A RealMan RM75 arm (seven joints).
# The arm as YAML. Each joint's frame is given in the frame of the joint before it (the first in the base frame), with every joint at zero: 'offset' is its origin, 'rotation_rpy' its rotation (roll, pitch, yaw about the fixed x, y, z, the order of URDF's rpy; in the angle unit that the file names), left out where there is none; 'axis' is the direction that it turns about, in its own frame. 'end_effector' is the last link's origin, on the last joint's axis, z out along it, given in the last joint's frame.
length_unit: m
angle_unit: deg
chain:
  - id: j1
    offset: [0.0, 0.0, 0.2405]
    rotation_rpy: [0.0, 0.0, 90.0]
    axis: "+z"
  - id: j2
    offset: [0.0, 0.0, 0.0]
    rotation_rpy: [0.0, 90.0, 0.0]
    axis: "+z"
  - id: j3
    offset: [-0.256, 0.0, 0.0]
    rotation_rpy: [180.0, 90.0, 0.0]
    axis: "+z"
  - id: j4
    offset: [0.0, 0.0, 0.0]
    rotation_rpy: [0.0, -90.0, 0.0]
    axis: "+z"
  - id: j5
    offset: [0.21, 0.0, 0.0]
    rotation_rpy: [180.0, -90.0, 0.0]
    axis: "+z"
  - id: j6
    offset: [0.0, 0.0, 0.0]
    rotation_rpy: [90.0, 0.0, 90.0]
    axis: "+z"
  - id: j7
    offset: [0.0, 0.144, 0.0]
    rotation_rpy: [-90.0, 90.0, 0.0]
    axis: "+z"
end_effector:
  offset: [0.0, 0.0, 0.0]
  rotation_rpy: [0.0, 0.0, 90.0]
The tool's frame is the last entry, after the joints.
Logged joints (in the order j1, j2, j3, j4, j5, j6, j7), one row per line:
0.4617 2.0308 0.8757 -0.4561 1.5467 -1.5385 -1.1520
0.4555 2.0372 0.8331 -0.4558 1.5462 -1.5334 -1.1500
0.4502 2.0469 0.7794 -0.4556 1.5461 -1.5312 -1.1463
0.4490 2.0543 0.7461 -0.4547 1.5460 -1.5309 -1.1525
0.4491 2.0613 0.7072 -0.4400 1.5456 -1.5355 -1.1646
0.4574 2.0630 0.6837 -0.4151 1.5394 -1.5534 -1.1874
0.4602 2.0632 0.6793 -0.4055 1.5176 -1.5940 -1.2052
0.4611 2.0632 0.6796 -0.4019 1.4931 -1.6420 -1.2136
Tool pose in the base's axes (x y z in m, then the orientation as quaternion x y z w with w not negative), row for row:
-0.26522 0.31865 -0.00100 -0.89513 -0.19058 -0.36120 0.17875
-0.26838 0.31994 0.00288 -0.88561 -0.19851 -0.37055 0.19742
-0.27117 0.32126 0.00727 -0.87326 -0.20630 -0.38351 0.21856
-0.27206 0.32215 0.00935 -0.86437 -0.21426 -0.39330 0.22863
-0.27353 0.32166 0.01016 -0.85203 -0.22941 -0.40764 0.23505
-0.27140 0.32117 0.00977 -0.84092 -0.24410 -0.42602 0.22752
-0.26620 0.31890 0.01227 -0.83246 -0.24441 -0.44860 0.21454
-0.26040 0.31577 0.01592 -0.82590 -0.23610 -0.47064 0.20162
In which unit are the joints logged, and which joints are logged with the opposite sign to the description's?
The joints are logged in radians. Opposite sign: j1, j2, j4, j6.
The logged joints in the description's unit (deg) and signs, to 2 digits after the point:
-26.45 -116.36 50.17 26.13 88.62 88.15 -66.00
-26.10 -116.72 47.73 26.12 88.59 87.86 -65.89
-25.79 -117.28 44.66 26.10 88.59 87.73 -65.68
-25.73 -117.70 42.75 26.05 88.58 87.71 -66.03
-25.73 -118.10 40.52 25.21 88.56 87.98 -66.73
-26.21 -118.20 39.17 23.78 88.20 89.00 -68.03
-26.37 -118.21 38.92 23.23 86.95 91.33 -69.05
-26.42 -118.21 38.94 23.03 85.55 94.08 -69.53

